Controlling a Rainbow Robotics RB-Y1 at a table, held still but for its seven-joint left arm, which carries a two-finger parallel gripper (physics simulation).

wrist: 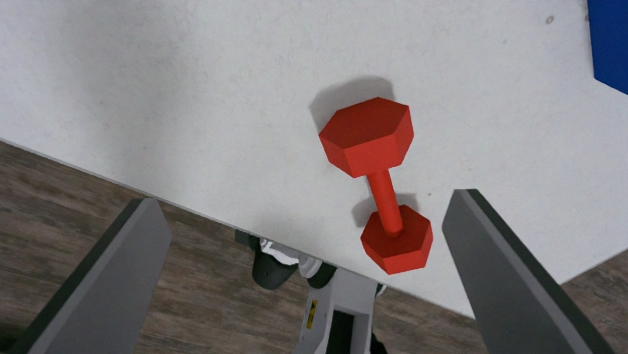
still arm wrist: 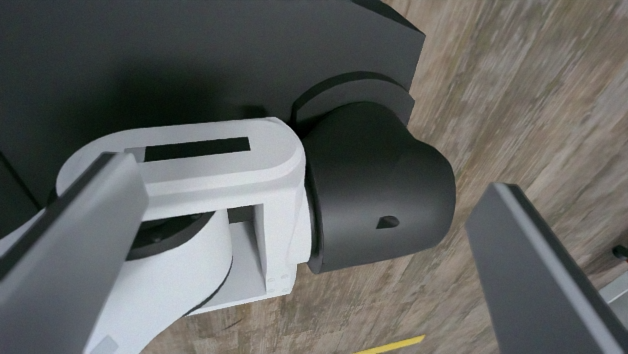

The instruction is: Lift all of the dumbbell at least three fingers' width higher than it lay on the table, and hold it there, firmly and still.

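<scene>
A red dumbbell (wrist: 384, 200) with two hexagonal heads lies on the white table (wrist: 225, 100) in the wrist view, near the table's front edge. Its larger-looking head is toward the top of that view, its other head lower and a little to the right. My gripper (wrist: 307, 195) is open, its fingers wide apart. It hangs above the table, and the dumbbell shows between the fingers, nearer the right one, not touched by either. The dumbbell does not show in the still arm wrist view.
Part of a blue object (wrist: 610, 45) stands on the table at the upper right of the wrist view. Grey and white robot parts (wrist: 337, 300) are below the table's front edge. The still arm's own fingers frame a white and black robot part (still arm wrist: 380, 190) over the wooden floor.
</scene>
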